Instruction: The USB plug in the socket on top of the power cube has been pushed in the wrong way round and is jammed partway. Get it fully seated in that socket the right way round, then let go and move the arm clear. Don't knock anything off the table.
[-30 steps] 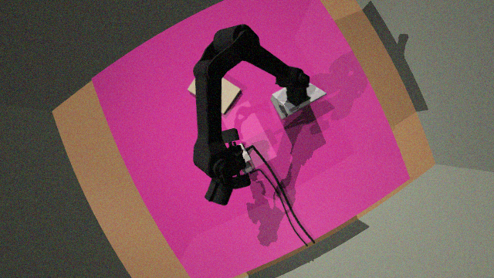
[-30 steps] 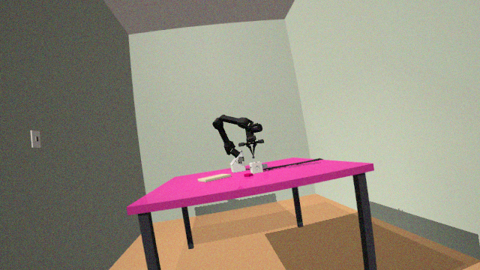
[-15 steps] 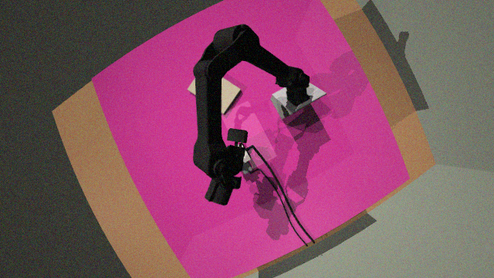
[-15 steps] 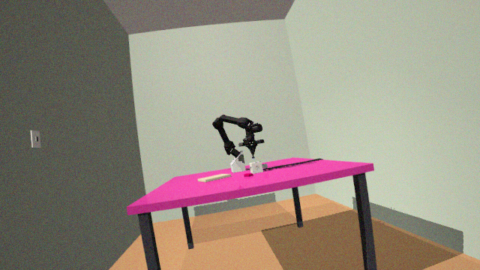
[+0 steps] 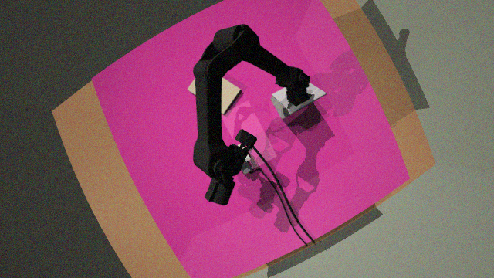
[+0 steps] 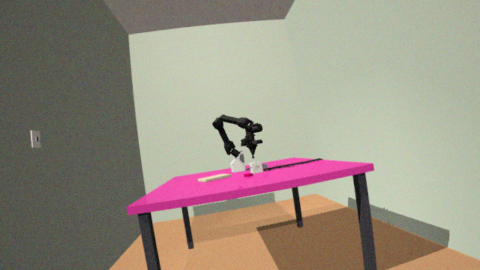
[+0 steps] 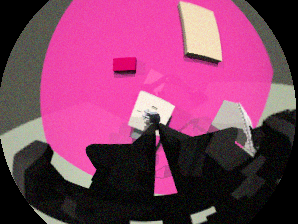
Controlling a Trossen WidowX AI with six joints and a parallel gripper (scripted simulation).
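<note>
The dark USB plug is 2 cm below my gripper tip. Round my gripper tip: beige flat pad: 31 cm to the right, 13 cm below, 4 cm behind; then small magenta block: 13 cm below, 11 cm ahead, 8 cm to the right.
</note>
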